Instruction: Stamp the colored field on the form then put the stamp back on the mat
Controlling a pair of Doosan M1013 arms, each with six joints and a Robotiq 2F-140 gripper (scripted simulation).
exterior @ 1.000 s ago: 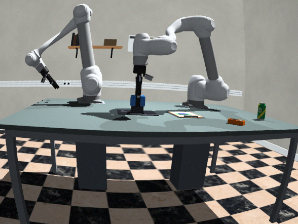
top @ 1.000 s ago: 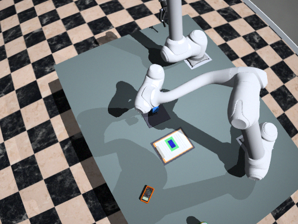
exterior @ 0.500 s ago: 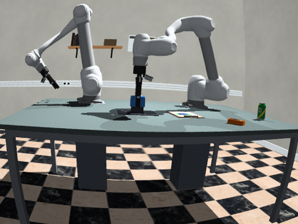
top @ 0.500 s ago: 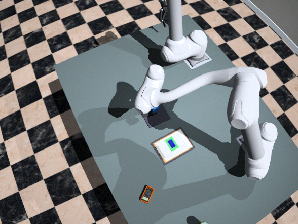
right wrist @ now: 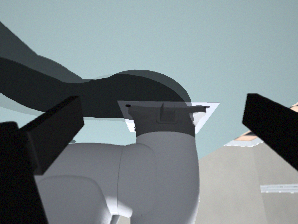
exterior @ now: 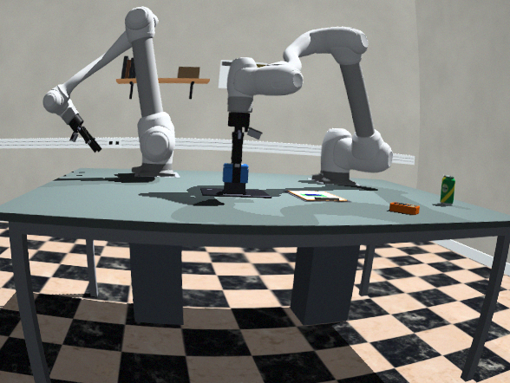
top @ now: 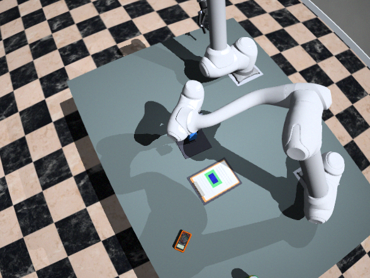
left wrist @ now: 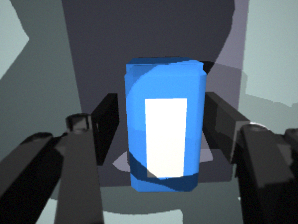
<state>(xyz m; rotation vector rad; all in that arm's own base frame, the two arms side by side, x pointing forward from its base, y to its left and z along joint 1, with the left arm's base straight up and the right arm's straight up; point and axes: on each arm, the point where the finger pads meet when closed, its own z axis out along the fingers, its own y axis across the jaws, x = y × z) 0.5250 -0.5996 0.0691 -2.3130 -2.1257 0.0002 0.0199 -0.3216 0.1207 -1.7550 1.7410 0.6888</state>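
Now: left hand 20 mm above the blue stamp. The rest, counted from my left hand: dark mat 70 mm below; then green can 880 mm to the left, 110 mm ahead, 10 mm below; then orange multimeter 530 mm to the left, 310 mm ahead, 60 mm below.
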